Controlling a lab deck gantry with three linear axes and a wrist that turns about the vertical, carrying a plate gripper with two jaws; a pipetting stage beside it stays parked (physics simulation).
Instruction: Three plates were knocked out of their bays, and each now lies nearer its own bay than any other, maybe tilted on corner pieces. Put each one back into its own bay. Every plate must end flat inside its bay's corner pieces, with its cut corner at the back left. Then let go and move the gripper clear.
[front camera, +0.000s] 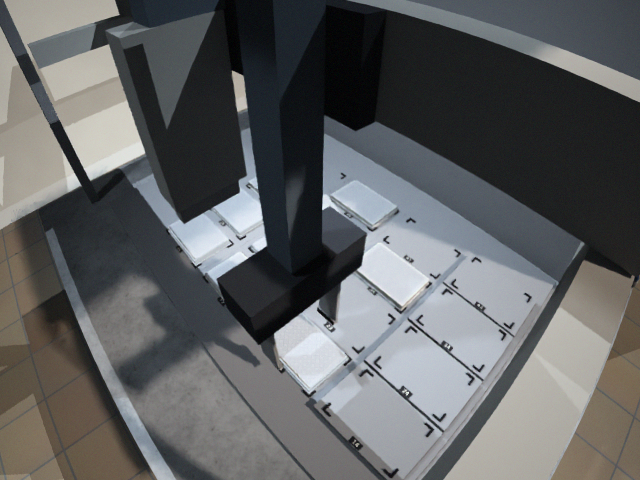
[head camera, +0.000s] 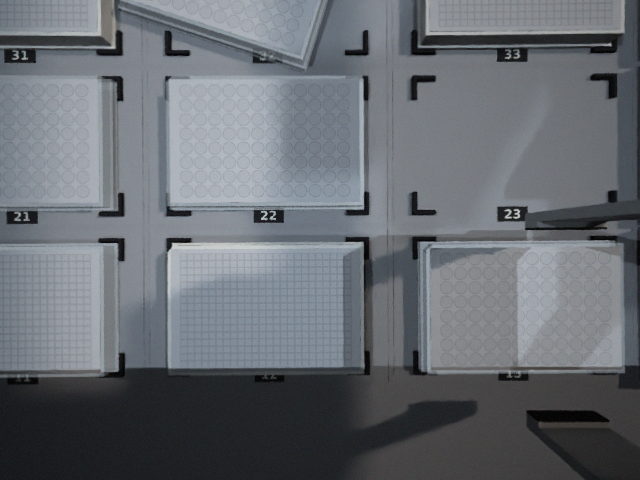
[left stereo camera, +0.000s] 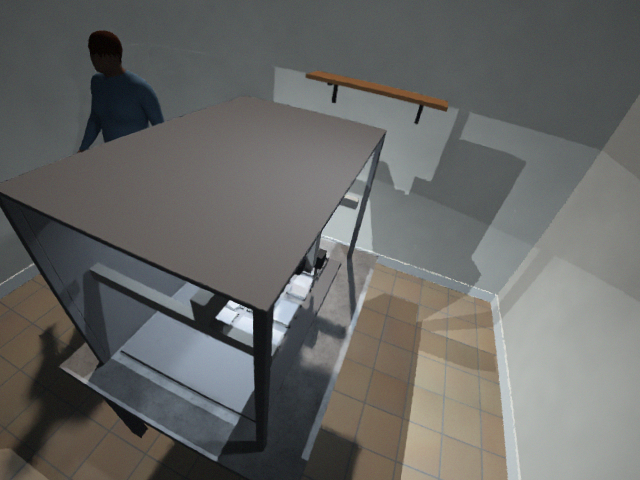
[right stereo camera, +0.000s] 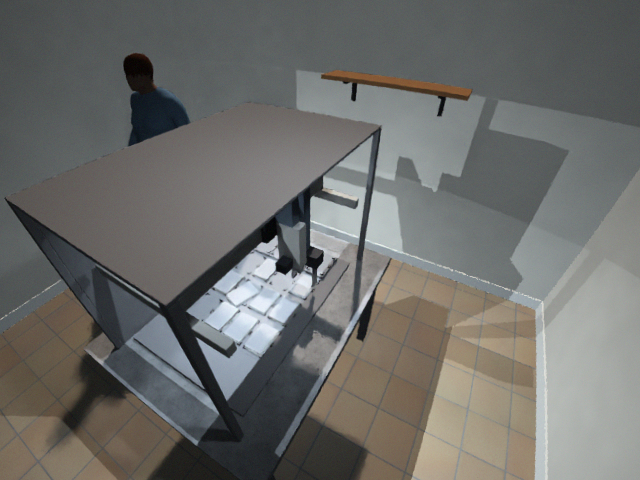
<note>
In view: my gripper (front camera: 301, 337), a round-well plate (head camera: 484, 307), a gridded plate (head camera: 67, 296), a square-well plate (head camera: 256, 308), a round-well plate (head camera: 234, 143) and a bay 23 (head camera: 547, 138).
My gripper is seen too in the head camera view (head camera: 559, 320). The bay 23 also shows in the front camera view (front camera: 362, 321).
</note>
